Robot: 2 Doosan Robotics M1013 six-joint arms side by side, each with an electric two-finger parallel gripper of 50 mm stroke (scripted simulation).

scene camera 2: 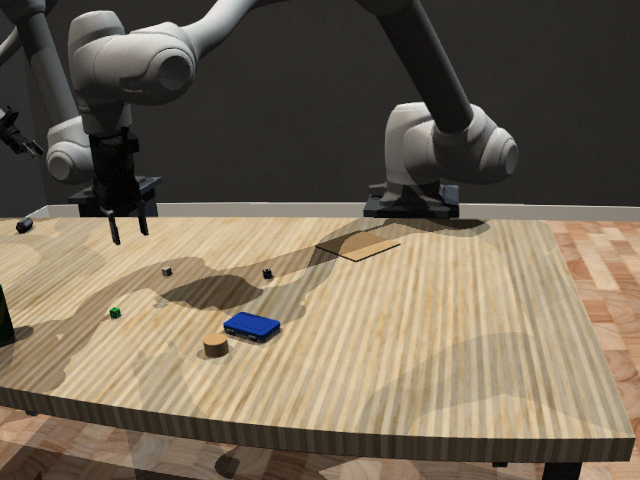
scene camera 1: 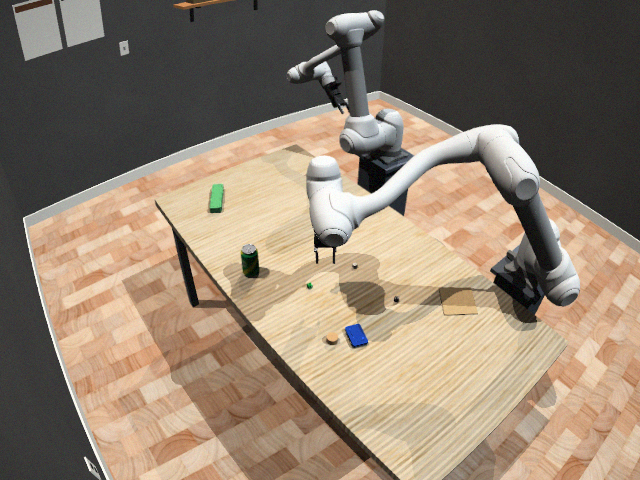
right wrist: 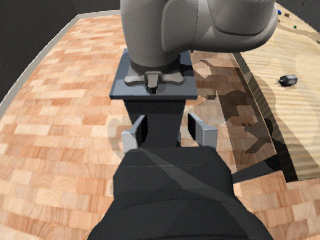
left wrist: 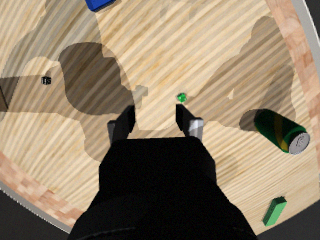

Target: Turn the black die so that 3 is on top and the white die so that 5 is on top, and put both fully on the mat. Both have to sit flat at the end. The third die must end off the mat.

Labels:
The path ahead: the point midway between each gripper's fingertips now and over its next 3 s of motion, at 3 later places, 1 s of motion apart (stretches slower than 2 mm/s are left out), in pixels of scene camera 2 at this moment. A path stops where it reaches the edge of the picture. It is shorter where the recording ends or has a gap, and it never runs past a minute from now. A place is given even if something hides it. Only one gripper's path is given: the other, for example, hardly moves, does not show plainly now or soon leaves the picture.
The left gripper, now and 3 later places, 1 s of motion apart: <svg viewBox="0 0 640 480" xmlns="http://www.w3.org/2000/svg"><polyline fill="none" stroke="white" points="130,238 109,255 118,305 160,273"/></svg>

